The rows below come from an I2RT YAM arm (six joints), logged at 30 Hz.
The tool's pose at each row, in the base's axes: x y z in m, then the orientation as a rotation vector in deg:
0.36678 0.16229 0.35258 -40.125 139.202 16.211
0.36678 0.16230 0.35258 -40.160 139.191 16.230
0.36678 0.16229 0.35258 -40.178 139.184 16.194
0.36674 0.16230 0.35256 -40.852 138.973 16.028
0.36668 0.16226 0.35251 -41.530 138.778 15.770
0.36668 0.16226 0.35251 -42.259 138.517 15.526
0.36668 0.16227 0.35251 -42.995 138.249 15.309
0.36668 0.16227 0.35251 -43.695 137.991 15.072
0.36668 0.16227 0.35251 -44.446 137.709 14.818
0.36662 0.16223 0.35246 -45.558 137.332 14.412
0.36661 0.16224 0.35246 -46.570 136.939 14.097
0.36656 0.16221 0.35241 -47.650 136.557 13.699
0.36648 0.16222 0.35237 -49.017 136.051 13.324
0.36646 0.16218 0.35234 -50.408 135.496 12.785
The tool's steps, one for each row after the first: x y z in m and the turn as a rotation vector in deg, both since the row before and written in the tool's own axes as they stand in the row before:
0.00000 0.00001 0.00000 -0.022 -0.002 -0.022
0.00000 -0.00001 0.00000 0.021 0.003 -0.022
0.00004 0.00003 0.00000 -0.045 0.016 -0.543
0.00009 0.00000 0.00000 0.016 0.046 -0.563
0.00000 0.00000 0.00000 0.000 0.001 -0.612
0.00000 0.00001 0.00000 -0.022 -0.004 -0.612
0.00000 0.00000 0.00000 0.000 0.001 -0.590
0.00000 0.00000 0.00000 0.000 -0.001 -0.634
0.00009 0.00000 0.00000 0.013 0.047 -0.934
0.00000 0.00001 0.00000 -0.021 -0.004 -0.852
0.00008 0.00001 0.00001 0.012 0.047 -0.912
0.00007 0.00006 0.00000 -0.074 0.027 -1.131
0.00005 -0.00002 0.00000 0.037 0.031 -1.199

